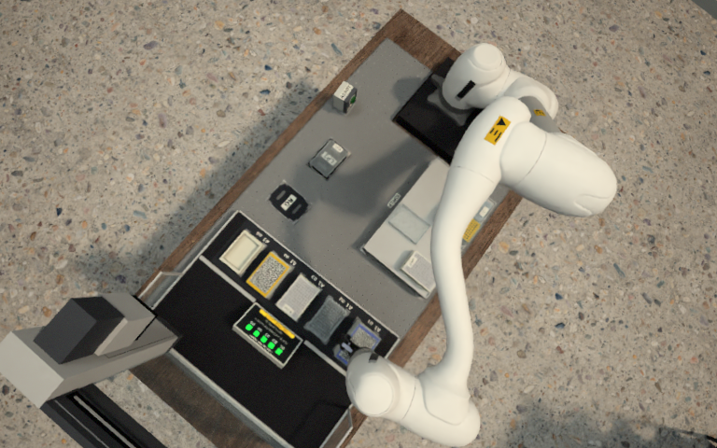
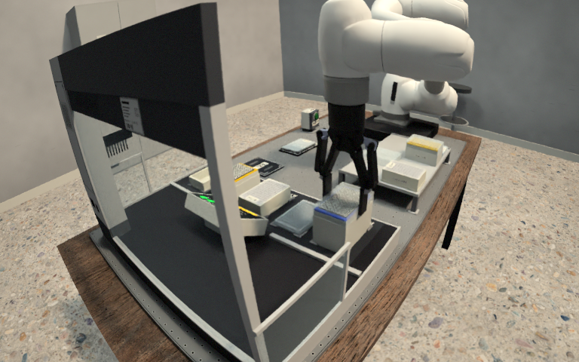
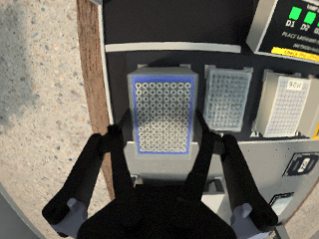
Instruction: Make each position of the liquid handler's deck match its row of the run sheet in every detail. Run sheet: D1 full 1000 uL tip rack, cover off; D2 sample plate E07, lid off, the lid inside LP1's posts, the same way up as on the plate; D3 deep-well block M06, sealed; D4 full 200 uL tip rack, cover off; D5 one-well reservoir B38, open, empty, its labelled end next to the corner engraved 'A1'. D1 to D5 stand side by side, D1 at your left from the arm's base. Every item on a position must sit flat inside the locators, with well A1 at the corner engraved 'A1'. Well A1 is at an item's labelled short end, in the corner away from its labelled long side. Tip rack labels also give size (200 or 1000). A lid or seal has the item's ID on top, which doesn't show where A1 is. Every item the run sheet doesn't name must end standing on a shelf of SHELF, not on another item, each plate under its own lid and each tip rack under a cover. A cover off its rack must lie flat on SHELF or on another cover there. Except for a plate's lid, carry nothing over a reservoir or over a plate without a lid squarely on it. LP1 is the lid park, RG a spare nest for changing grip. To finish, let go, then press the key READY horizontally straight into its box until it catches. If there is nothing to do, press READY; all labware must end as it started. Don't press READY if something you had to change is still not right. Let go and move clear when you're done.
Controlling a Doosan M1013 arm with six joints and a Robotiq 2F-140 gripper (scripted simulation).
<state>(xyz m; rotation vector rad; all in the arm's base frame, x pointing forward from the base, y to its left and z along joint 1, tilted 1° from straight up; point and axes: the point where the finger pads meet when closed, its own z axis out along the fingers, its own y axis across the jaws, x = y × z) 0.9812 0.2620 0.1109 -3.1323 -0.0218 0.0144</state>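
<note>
Now: hand 1 cm past the blue-rimmed tip rack, 1 cm to the left of it and 4 cm above it. From my hand the other things lie so: clear plate (12 cm to the right, 10 cm below); yellow-rimmed tip rack (38 cm to the right, 6 cm below); handler's frame post (39 cm ahead, 11 cm to the left, 10 cm above).
</note>
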